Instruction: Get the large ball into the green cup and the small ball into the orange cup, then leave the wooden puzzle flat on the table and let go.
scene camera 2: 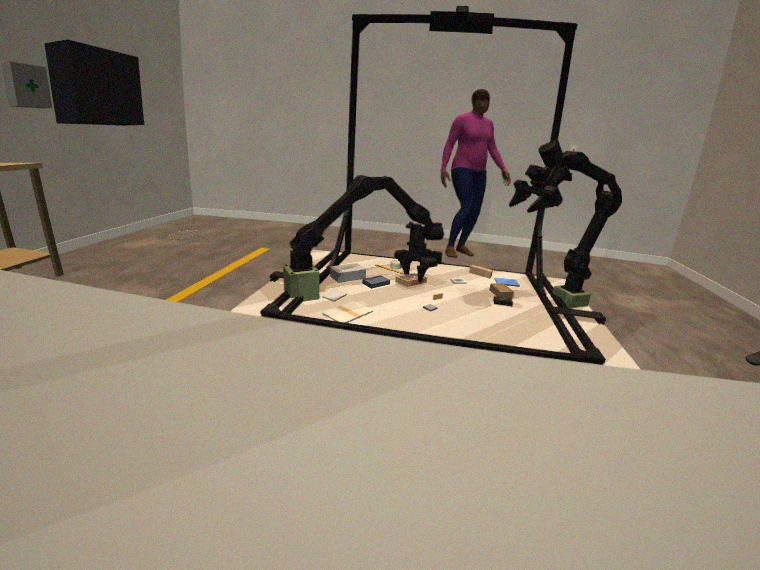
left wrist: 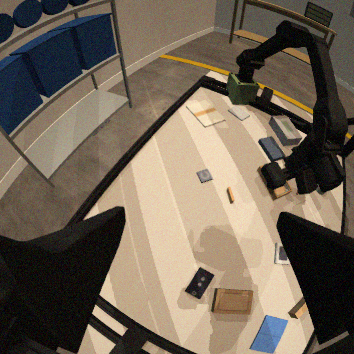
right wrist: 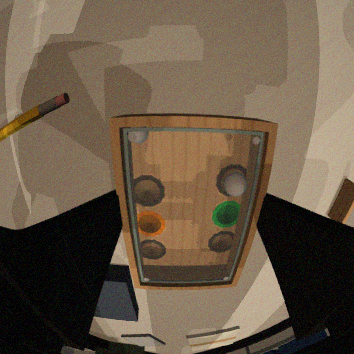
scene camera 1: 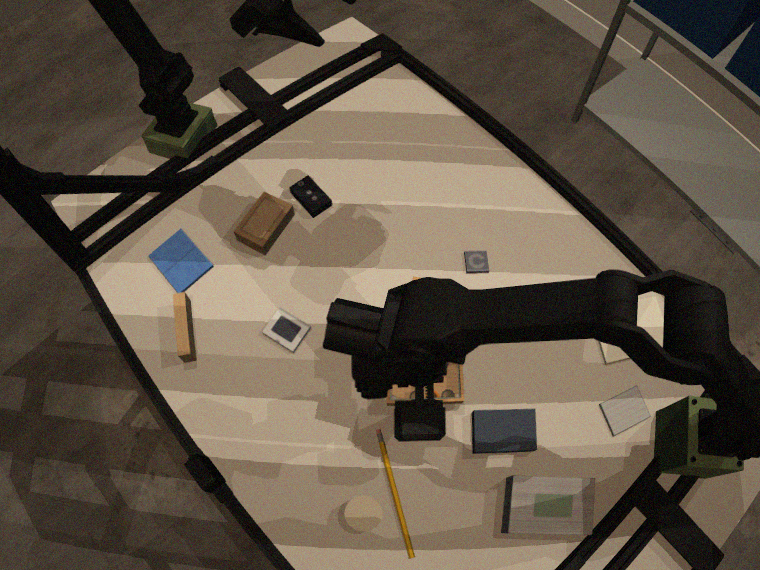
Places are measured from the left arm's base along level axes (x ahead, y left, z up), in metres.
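Pixels of known places: left gripper, fingertip midpoint: (scene camera 2: 518, 208) (left wrist: 205, 218) (scene camera 1: 338, 22); right gripper, fingertip midpoint: (scene camera 2: 413, 279) (right wrist: 190, 198); left arm's base at its link origin: (scene camera 2: 572, 289) (scene camera 1: 176, 121); right arm's base at its link origin: (scene camera 2: 300, 268) (left wrist: 243, 78) (scene camera 1: 716, 433).
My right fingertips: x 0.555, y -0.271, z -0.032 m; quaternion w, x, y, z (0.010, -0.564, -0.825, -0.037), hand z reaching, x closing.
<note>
For each thing: its top centre in the pictures, then the offset to it from my right fingertips. "spot": a spot on its surface instead.
- wooden puzzle at its top centre: (right wrist: 193, 237) (scene camera 1: 425, 376) (left wrist: 276, 177) (scene camera 2: 411, 276) dx +0.010, dy +0.004, dz +0.017 m
- large ball at its top centre: (right wrist: 239, 189) dx -0.016, dy +0.019, dz +0.006 m
- green cup at a spot on its surface: (right wrist: 226, 214) spot: dx -0.003, dy +0.017, dz +0.011 m
- small ball at its top centre: (right wrist: 136, 134) dx -0.021, dy -0.036, dz +0.000 m
- orange cup at a spot on its surface: (right wrist: 150, 223) spot: dx +0.016, dy -0.016, dz +0.009 m
- pencil at its top centre: (scene camera 1: 395, 493) dx +0.030, dy -0.160, dz -0.012 m
- dark blue box at its top centre: (right wrist: 102, 302) (scene camera 1: 505, 430) (left wrist: 272, 146) (scene camera 2: 376, 279) dx +0.143, dy -0.026, dz -0.001 m
- white-framed square at a spot on its surface: (scene camera 1: 286, 330) spot: dx -0.200, dy +0.003, dz -0.011 m
- wooden bar at its top centre: (scene camera 1: 181, 323) (left wrist: 308, 302) (scene camera 2: 481, 268) dx -0.346, dy -0.055, dz +0.014 m
- blue square at a spot on its surface: (scene camera 1: 181, 260) spot: dx -0.413, dy +0.045, dz -0.013 m
- brown box at its top centre: (scene camera 1: 263, 218) (left wrist: 233, 301) (scene camera 2: 502, 287) dx -0.309, dy +0.152, dz +0.009 m
- black box at its top centre: (scene camera 1: 310, 193) (left wrist: 199, 282) (scene camera 2: 503, 299) dx -0.263, dy +0.229, dz -0.003 m
The wooden puzzle (scene camera 1: 461, 383) (scene camera 2: 408, 281) (left wrist: 282, 191) (right wrist: 192, 121) is a shallow tray under a clear cover. In the right wrist view, the large ball (right wrist: 236, 184) shows at a dark cup on the right, just above the green cup (right wrist: 226, 214). The small ball (right wrist: 138, 135) is in the upper left corner. The orange cup (right wrist: 150, 223) on the left shows no ball. My right gripper (scene camera 2: 414, 276) (right wrist: 190, 198) is shut on the puzzle's two long sides, low over the table; contact beneath is hidden. My left gripper (scene camera 2: 522, 205) (left wrist: 205, 218) is open and empty, high up.
A pencil (scene camera 1: 394, 493) (right wrist: 30, 119) and a dark blue box (scene camera 1: 504, 430) lie near the puzzle. A white-framed square (scene camera 1: 286, 330), a wooden bar (scene camera 1: 182, 325), a blue square (scene camera 1: 181, 260), a brown box (scene camera 1: 263, 222) and a black box (scene camera 1: 310, 196) lie farther left.
</note>
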